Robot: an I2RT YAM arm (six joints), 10 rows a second.
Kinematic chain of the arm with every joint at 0, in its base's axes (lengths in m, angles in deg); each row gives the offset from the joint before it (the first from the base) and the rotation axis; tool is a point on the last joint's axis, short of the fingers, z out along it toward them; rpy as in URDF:
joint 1: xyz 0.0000 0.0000 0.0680 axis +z
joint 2: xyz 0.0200 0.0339 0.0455 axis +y
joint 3: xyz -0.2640 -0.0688 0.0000 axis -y
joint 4: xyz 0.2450 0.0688 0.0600 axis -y
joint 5: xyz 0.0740 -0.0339 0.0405 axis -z
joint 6: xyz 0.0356 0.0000 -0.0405 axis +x
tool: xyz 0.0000 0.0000 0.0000 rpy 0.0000 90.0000 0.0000
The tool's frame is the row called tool.
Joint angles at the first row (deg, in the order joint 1, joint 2, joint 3, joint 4, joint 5, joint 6):
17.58 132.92 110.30 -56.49 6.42 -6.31
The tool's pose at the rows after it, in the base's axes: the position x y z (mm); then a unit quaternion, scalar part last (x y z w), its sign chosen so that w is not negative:
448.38 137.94 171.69 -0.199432 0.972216 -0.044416 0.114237
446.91 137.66 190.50 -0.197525 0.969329 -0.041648 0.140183
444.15 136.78 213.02 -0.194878 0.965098 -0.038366 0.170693
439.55 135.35 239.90 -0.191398 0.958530 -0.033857 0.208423
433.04 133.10 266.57 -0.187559 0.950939 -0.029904 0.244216
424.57 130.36 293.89 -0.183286 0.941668 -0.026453 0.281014
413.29 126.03 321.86 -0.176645 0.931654 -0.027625 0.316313
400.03 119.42 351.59 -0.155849 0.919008 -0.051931 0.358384
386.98 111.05 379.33 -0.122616 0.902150 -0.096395 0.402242
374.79 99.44 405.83 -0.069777 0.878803 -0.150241 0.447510
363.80 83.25 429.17 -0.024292 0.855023 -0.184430 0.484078
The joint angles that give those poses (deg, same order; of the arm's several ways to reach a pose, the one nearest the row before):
17.58 131.57 110.39 -56.25 6.39 -6.31
17.61 129.23 110.43 -55.61 6.39 -6.31
17.61 126.43 110.50 -54.92 6.39 -6.31
17.61 123.04 110.49 -53.86 6.35 -6.31
17.58 119.63 110.50 -53.03 6.35 -6.31
17.58 116.09 110.50 -52.18 6.44 -6.31
17.54 112.33 110.50 -51.72 7.07 -6.26
17.54 108.31 110.50 -50.87 10.83 -5.80
17.52 104.62 110.50 -49.43 17.30 -5.43
17.12 101.25 110.50 -47.13 25.50 -4.58
15.66 98.24 110.50 -44.77 30.46 -4.58

